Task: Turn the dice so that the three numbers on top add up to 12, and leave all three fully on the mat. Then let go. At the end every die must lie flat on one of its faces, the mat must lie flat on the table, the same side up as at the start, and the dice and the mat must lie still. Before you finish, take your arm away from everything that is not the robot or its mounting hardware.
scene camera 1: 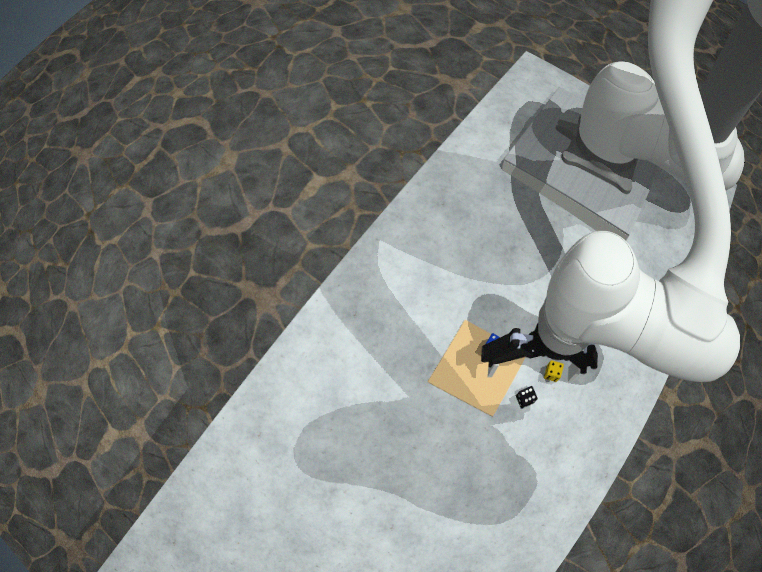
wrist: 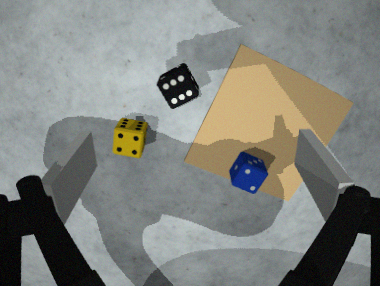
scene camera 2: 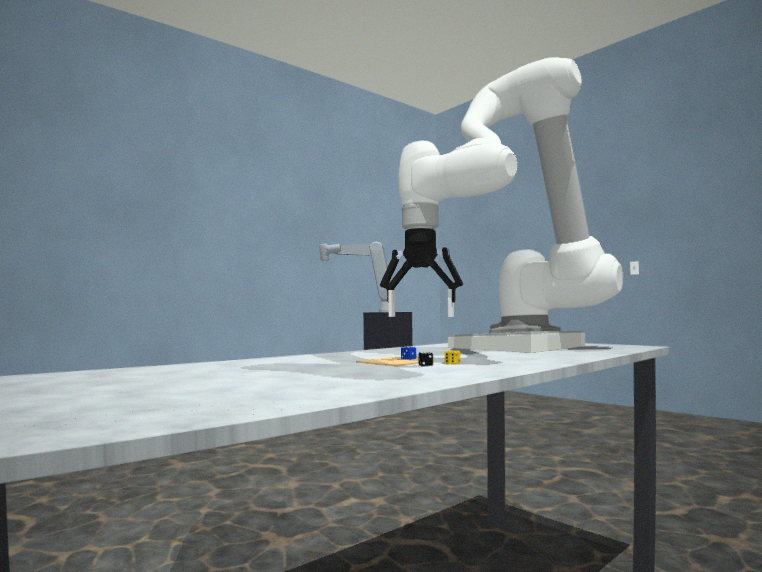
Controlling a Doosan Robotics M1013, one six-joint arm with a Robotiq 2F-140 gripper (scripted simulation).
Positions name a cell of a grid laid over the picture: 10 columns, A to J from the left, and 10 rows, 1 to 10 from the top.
Scene:
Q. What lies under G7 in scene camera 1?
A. A tan mat.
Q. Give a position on a yellow die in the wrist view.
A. At D5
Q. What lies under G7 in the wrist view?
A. A blue die.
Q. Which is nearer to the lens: the black die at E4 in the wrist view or the tan mat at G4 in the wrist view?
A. The black die.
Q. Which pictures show my gripper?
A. Scene camera 1, the wrist view and scene camera 2: all of them.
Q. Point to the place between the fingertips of my gripper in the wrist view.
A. F6

